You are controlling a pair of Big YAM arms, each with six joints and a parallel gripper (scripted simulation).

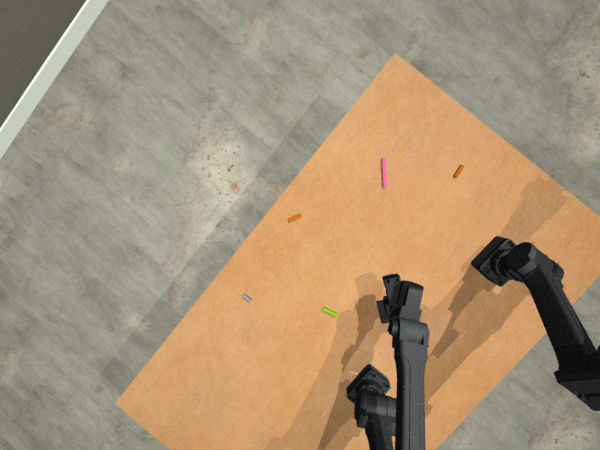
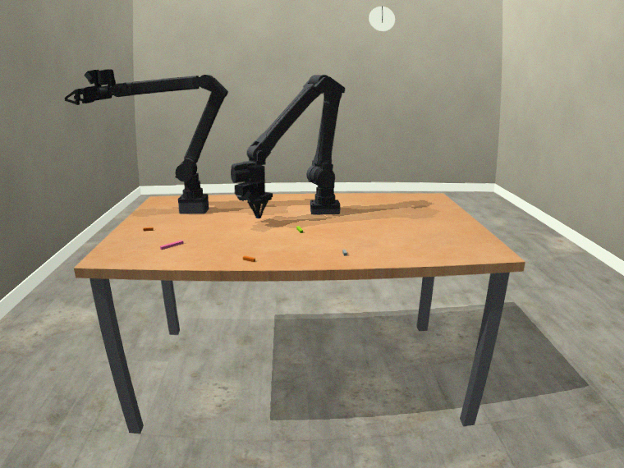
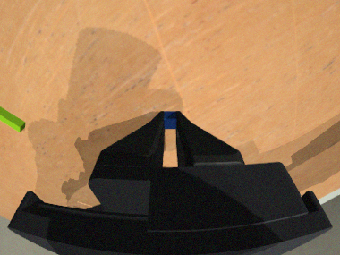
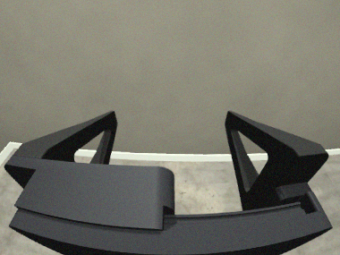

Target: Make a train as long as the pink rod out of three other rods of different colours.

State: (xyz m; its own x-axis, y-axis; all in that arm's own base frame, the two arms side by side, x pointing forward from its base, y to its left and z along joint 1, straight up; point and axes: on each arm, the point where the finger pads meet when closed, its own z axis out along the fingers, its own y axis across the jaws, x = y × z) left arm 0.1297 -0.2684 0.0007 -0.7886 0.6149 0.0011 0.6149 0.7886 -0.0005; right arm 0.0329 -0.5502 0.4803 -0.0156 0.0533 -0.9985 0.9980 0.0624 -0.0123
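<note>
Right now the grey rod is 330 mm ahead of my left hand, 310 mm to the left of it and 20 mm below it. The rest, counted from my left hand: pink rod: 280 mm ahead, 270 mm to the right, 20 mm below; then lime rod: 100 mm ahead, 160 mm to the left, 20 mm below; then blue rod: right at my left hand.
</note>
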